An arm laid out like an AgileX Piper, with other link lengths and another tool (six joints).
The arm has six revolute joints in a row. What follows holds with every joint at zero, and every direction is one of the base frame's.
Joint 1 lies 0.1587 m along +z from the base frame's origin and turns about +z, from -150 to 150 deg.
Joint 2 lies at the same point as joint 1 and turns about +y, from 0 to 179.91 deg.
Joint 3 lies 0.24 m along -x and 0.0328 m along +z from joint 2 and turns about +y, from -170 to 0 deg.
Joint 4 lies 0.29 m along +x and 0.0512 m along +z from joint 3 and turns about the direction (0.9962, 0, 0.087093), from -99.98 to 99.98 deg.
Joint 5 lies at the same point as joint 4 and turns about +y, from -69.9 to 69.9 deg.
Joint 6 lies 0.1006 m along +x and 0.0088 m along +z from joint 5 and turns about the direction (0.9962, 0, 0.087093), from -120 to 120 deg.
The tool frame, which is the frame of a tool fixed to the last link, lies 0.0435 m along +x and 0.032 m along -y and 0.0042 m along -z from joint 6; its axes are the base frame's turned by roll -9.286, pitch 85 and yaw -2.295 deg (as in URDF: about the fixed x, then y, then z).
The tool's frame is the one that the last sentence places.
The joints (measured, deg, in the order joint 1, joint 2, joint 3, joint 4, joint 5, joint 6), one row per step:
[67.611 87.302 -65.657 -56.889 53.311 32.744]
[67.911 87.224 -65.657 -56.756 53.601 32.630]
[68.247 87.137 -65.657 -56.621 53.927 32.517]
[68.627 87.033 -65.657 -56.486 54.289 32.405]
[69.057 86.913 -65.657 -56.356 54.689 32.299]
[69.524 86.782 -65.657 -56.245 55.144 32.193]
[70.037 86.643 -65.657 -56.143 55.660 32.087]
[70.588 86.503 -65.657 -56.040 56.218 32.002]
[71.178 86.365 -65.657 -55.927 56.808 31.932]
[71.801 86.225 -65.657 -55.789 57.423 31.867]
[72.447 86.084 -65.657 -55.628 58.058 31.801]
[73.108 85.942 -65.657 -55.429 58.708 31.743]
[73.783 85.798 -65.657 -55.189 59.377 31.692]
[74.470 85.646 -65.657 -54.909 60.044 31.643]
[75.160 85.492 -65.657 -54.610 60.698 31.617]
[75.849 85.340 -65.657 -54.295 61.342 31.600]
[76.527 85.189 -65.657 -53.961 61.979 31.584]
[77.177 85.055 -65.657 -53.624 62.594 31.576]
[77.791 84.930 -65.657 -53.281 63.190 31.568]
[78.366 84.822 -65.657 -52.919 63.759 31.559]
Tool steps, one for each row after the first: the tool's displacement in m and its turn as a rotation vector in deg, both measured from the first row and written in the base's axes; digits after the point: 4 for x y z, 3 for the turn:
[-0.0017 0.0004 0.0003 -0.143 0.066 0.097]
[-0.0035 0.0009 0.0006 -0.298 0.131 0.200]
[-0.0056 0.0014 0.0010 -0.459 0.190 0.319]
[-0.0080 0.0020 0.0016 -0.626 0.238 0.455]
[-0.0105 0.0026 0.0022 -0.823 0.266 0.591]
[-0.0133 0.0031 0.0029 -1.053 0.281 0.727]
[-0.0162 0.0037 0.0036 -1.290 0.300 0.854]
[-0.0194 0.0043 0.0043 -1.535 0.329 0.985]
[-0.0228 0.0050 0.0049 -1.782 0.380 1.119]
[-0.0263 0.0056 0.0055 -2.035 0.451 1.257]
[-0.0299 0.0062 0.0061 -2.281 0.557 1.384]
[-0.0337 0.0067 0.0065 -2.521 0.701 1.498]
[-0.0376 0.0072 0.0069 -2.744 0.881 1.617]
[-0.0415 0.0077 0.0073 -2.938 1.081 1.733]
[-0.0454 0.0081 0.0076 -3.122 1.300 1.849]
[-0.0493 0.0085 0.0079 -3.301 1.538 1.958]
[-0.0531 0.0088 0.0080 -3.481 1.787 2.053]
[-0.0567 0.0090 0.0081 -3.662 2.045 2.128]
[-0.0601 0.0091 0.0080 -3.844 2.328 2.184]

